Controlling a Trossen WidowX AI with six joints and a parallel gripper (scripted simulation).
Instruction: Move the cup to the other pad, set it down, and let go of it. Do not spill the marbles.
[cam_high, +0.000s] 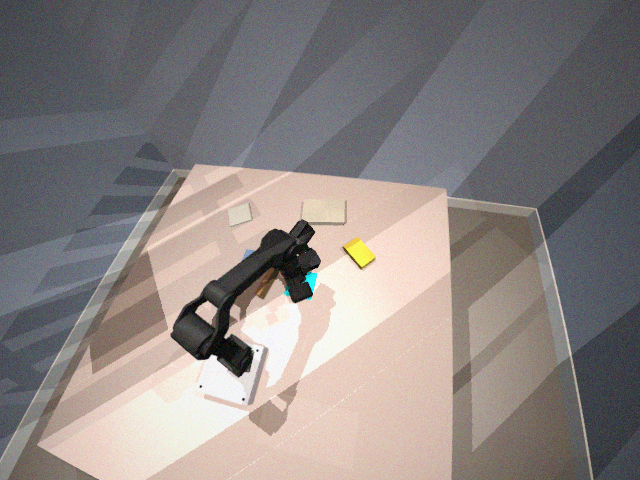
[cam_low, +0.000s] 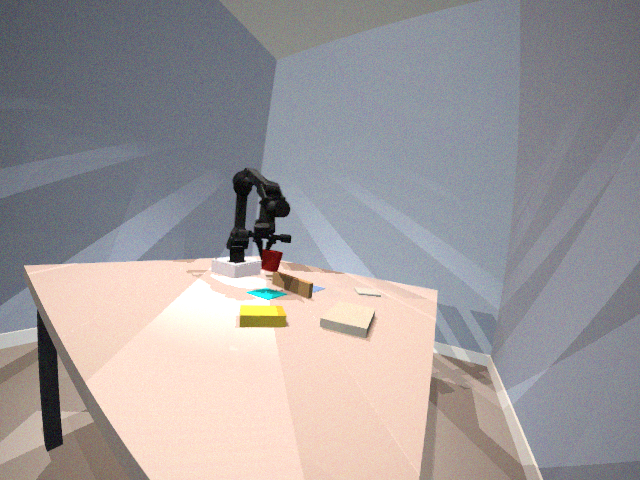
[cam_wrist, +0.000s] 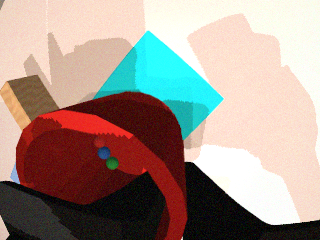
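The blue marble lies 30 mm to the left of my gripper tip, 30 mm ahead of it and 20 mm below it. From my gripper tip the other things lie so: red cup: 30 mm ahead, 10 mm to the left; then wooden bar: 110 mm to the left, 100 mm below, 60 mm ahead; then cyan pad: 130 mm below, 30 mm ahead, 10 mm to the left.
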